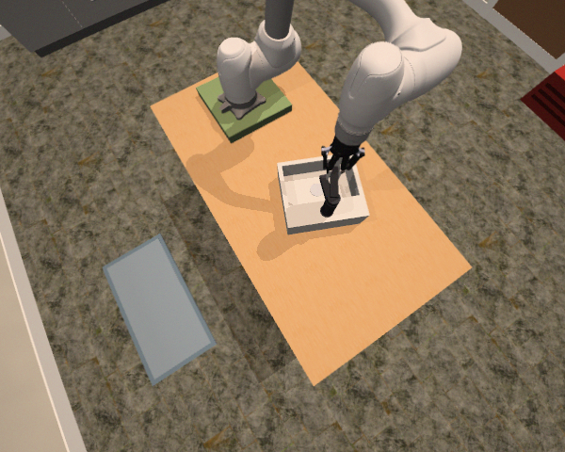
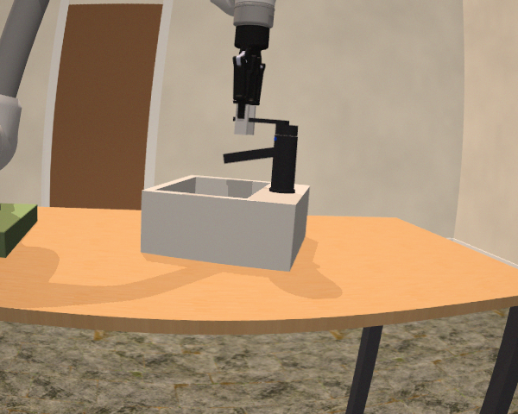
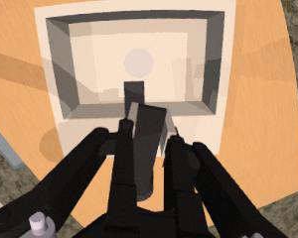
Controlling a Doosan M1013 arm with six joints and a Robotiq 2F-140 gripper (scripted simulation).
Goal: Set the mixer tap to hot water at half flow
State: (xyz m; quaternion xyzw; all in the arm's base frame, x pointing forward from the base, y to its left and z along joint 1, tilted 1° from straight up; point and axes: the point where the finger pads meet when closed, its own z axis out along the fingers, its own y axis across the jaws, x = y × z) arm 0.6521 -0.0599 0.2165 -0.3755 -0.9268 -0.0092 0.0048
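Right now the lever is 30 mm ahead of my hand and 20 mm to the right of it. The rest, counted from my hand: black mixer tap 50 mm ahead, 40 mm to the right, 40 mm below; white basin 230 mm below, 30 mm behind.
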